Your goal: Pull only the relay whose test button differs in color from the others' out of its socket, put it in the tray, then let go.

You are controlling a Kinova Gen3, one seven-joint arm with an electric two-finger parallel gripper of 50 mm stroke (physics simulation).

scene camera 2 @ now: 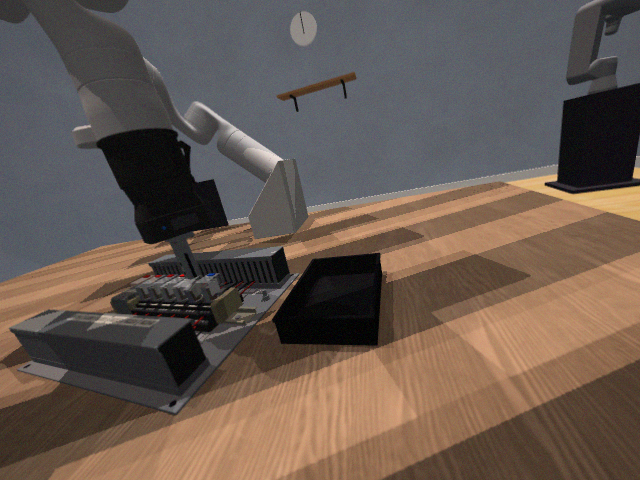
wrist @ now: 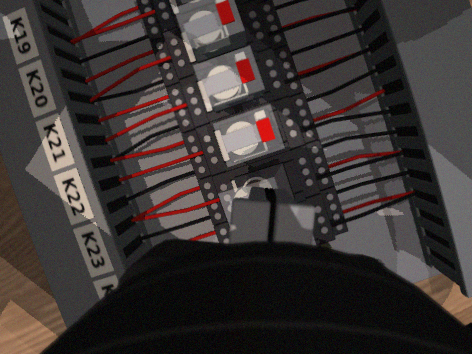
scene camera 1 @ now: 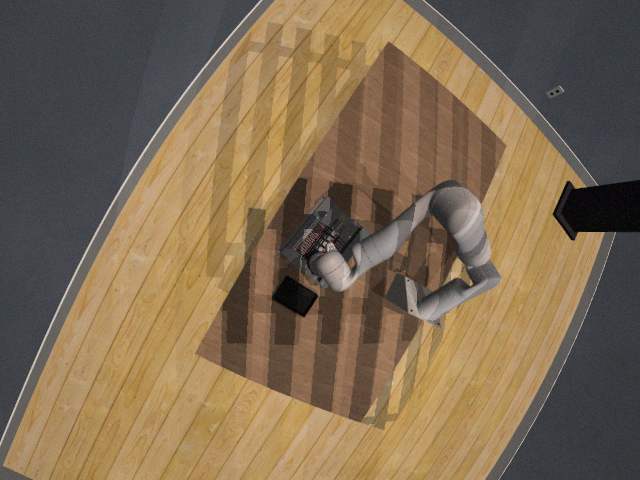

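Note:
The relay with the blue test button stands at the tray-side end of the relay row in scene camera 2. Other relays show red buttons and sit in their sockets. My gripper is shut, its fingers together with no relay between them. The fingertips are low over the row, beside the blue-button relay in scene camera 2. In the wrist view they partly cover a relay whose button is hidden; the blue button does not show there. The black tray holds no relay.
Grey wire ducts flank the row on the grey panel. Red and black wires run close to the sockets. Tan end blocks stand by the row. The tray's raised walls stand beside the panel.

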